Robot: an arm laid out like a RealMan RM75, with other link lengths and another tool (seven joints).
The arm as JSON. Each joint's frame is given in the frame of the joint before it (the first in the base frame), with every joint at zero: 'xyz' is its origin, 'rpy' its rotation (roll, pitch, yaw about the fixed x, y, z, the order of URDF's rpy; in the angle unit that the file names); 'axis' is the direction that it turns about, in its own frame. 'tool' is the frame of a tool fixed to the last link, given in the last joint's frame.
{
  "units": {
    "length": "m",
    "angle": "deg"
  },
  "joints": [
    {
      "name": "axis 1",
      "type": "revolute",
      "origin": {
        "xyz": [
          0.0,
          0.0,
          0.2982
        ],
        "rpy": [
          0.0,
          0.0,
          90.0
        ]
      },
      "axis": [
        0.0,
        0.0,
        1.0
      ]
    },
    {
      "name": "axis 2",
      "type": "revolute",
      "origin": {
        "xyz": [
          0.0,
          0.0,
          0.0
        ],
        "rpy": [
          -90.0,
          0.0,
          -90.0
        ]
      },
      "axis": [
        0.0,
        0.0,
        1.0
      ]
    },
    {
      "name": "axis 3",
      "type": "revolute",
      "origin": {
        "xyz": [
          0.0,
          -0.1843,
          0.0
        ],
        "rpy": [
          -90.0,
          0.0,
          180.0
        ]
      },
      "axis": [
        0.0,
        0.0,
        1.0
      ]
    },
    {
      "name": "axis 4",
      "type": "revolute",
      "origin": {
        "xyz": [
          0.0,
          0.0,
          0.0
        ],
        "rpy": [
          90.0,
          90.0,
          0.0
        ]
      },
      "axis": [
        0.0,
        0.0,
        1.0
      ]
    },
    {
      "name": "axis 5",
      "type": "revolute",
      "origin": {
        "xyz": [
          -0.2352,
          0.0,
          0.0
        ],
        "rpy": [
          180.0,
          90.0,
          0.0
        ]
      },
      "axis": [
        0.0,
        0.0,
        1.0
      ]
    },
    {
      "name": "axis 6",
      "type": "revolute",
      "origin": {
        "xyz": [
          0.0,
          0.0,
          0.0
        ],
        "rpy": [
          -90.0,
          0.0,
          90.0
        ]
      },
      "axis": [
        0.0,
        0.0,
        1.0
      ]
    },
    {
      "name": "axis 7",
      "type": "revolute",
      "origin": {
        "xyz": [
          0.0,
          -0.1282,
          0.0
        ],
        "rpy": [
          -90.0,
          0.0,
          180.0
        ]
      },
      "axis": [
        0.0,
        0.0,
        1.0
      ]
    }
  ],
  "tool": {
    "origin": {
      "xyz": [
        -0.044,
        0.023,
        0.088
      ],
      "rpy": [
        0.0,
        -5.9,
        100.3
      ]
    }
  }
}
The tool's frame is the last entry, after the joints.
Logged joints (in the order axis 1, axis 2, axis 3, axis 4, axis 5, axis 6, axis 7), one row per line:
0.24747, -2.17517, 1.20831, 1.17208, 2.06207, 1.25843, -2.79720
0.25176, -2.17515, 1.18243, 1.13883, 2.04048, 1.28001, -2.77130
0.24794, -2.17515, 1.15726, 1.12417, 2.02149, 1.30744, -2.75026
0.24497, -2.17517, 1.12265, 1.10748, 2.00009, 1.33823, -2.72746
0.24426, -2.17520, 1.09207, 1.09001, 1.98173, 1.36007, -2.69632
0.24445, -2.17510, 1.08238, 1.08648, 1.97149, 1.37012, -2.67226
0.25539, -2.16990, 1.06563, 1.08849, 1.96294, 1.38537, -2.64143
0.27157, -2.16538, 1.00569, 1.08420, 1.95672, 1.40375, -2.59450
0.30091, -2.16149, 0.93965, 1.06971, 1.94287, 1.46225, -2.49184
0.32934, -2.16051, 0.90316, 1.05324, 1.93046, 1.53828, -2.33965
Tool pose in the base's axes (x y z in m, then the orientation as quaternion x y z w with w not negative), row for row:
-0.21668, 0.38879, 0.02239, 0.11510, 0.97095, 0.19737, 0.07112
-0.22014, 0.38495, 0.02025, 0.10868, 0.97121, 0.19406, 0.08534
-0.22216, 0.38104, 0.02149, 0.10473, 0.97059, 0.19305, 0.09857
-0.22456, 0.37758, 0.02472, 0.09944, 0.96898, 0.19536, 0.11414
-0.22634, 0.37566, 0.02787, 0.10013, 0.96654, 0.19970, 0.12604
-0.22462, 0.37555, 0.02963, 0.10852, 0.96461, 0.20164, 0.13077
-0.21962, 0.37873, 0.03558, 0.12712, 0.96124, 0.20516, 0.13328
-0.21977, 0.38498, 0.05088, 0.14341, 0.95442, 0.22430, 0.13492
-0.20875, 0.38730, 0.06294, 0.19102, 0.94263, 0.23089, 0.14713
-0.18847, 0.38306, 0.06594, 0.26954, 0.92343, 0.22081, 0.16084
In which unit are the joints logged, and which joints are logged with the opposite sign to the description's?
The joints are logged in radians. Opposite sign: axis 1.
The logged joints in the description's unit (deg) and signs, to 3 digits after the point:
-14.179, -124.628, 69.231, 67.155, 118.148, 72.103, -160.268
-14.425, -124.627, 67.748, 65.250, 116.911, 73.339, -158.784
-14.206, -124.627, 66.306, 64.410, 115.823, 74.911, -157.578
-14.036, -124.628, 64.323, 63.454, 114.597, 76.675, -156.272
-13.995, -124.630, 62.571, 62.453, 113.545, 77.926, -154.488
-14.006, -124.624, 62.016, 62.251, 112.958, 78.502, -153.109
-14.633, -124.326, 61.056, 62.366, 112.468, 79.376, -151.343
-15.560, -124.067, 57.622, 62.120, 112.112, 80.429, -148.654
-17.241, -123.844, 53.838, 61.290, 111.318, 83.781, -142.772
-18.870, -123.788, 51.747, 60.346, 110.607, 88.137, -134.052

